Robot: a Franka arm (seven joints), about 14 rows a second.
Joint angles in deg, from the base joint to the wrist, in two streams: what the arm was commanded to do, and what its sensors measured. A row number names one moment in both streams.
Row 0, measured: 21.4 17.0 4.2 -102.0 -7.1 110.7 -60.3
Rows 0 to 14, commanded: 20.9 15.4 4.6 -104.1 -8.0 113.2 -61.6; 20.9 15.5 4.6 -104.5 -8.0 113.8 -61.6; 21.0 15.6 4.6 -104.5 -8.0 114.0 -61.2; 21.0 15.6 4.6 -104.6 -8.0 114.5 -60.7; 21.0 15.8 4.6 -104.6 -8.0 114.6 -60.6; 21.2 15.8 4.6 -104.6 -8.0 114.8 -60.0; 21.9 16.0 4.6 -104.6 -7.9 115.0 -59.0; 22.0 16.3 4.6 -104.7 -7.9 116.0 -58.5; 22.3 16.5 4.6 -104.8 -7.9 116.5 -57.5; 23.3 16.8 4.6 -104.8 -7.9 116.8 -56.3; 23.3 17.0 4.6 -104.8 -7.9 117.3 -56.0; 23.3 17.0 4.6 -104.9 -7.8 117.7 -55.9; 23.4 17.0 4.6 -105.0 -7.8 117.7 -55.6; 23.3 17.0 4.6 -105.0 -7.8 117.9 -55.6; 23.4 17.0 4.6 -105.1 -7.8 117.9 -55.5
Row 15, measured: 23.4 17.2 4.2 -104.0 -7.1 115.9 -57.6
